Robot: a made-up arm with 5 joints.
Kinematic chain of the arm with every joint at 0, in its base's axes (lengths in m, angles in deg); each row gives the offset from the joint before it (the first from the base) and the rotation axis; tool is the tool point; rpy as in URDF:
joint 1: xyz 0.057 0 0.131 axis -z
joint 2: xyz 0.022 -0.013 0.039 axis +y
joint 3: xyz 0.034 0 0.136 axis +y
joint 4: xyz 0.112 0 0.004 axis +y
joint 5: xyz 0.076 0.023 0 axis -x
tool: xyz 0 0 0 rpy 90 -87.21 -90
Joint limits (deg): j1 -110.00..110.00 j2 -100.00..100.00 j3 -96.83..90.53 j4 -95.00..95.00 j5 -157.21..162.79
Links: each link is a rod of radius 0.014 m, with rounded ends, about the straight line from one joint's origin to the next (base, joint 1, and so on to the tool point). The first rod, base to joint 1, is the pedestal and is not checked.
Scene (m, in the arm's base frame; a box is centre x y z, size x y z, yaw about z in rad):
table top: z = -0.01
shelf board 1: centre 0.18 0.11 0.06 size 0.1 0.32 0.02 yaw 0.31
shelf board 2: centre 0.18 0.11 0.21 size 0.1 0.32 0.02 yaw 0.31
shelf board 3: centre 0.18 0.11 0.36 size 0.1 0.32 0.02 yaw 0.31
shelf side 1: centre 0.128 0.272 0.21 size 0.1 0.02 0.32 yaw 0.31
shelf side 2: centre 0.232 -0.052 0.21 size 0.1 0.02 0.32 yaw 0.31
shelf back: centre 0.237 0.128 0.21 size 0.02 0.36 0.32 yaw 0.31
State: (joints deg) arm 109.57 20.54 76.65 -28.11 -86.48
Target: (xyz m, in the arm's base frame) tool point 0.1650 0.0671 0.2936
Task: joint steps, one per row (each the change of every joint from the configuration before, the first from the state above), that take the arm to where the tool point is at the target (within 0.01 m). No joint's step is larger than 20 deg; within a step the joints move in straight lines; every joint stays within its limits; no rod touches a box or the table.
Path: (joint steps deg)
1: -14.00 -19.50 -7.95 0.72 0.65
2: -14.01 -19.49 -7.95 0.72 0.64
3: -14.00 -19.50 -7.95 0.72 0.65
4: -14.01 -19.50 -7.96 0.72 0.64
5: -14.00 -19.49 -7.95 0.72 0.65
6: -17.02 -0.30 8.89 -7.36 -0.65
7: -17.01 -0.30 8.90 -7.36 -0.64
8: -17.02 -0.30 8.89 -7.36 -0.65
9: -17.02 -0.30 8.89 -7.36 -0.64
10: -17.01 -0.30 8.89 -7.36 -0.65
11: 9.09 17.70 -8.83 5.87 0.00
12: 9.10 17.70 -8.82 5.86 0.00

